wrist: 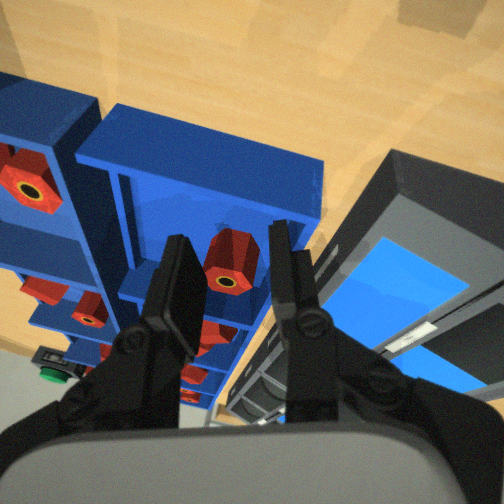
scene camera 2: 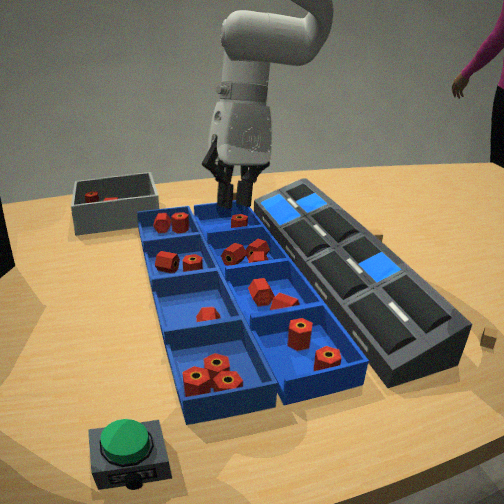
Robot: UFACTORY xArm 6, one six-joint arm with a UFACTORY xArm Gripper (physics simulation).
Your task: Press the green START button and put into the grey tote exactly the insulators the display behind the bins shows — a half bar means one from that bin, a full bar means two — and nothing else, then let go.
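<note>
My gripper (scene camera 2: 234,197) is open and empty, hovering just above the far right bin of the blue bin rack (scene camera 2: 245,305). That bin holds one red insulator (scene camera 2: 239,220). In the wrist view the insulator (wrist: 230,262) lies between and below my spread fingers (wrist: 227,240), not touching them. The grey tote (scene camera 2: 114,200) at the far left holds two red insulators (scene camera 2: 91,196). The display (scene camera 2: 360,275) shows a full blue bar in its far row (scene camera 2: 295,206) and a half bar (scene camera 2: 380,266) in its third row. The green START button (scene camera 2: 126,441) sits at the front left.
The other bins hold one to three red insulators each. The display's sloped housing (wrist: 415,280) stands close on the gripper's right. A person's arm in a pink sleeve (scene camera 2: 480,55) is at the far right. A small brown block (scene camera 2: 488,341) lies beyond the display.
</note>
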